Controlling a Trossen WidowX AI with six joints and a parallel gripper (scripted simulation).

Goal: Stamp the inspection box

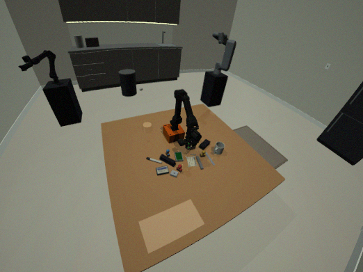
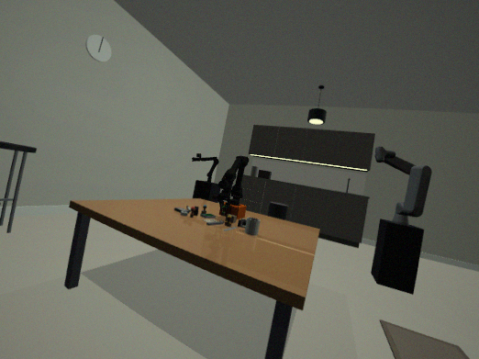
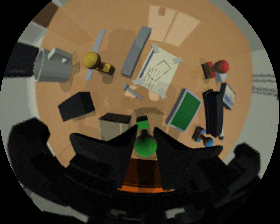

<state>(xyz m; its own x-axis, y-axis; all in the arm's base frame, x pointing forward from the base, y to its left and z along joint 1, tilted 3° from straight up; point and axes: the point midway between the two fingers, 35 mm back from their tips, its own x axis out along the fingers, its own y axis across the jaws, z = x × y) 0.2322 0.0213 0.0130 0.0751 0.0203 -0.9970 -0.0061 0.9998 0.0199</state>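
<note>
The green ink pad is 3 cm ahead of my gripper tip, 10 cm to the right of it and 6 cm below it. Round my gripper tip: inspection card: 11 cm ahead, 2 cm to the right, 6 cm below; bolt: 5 cm ahead, 4 cm to the left, 6 cm below; PASS stamp: 1 cm behind, 1 cm below.
</note>
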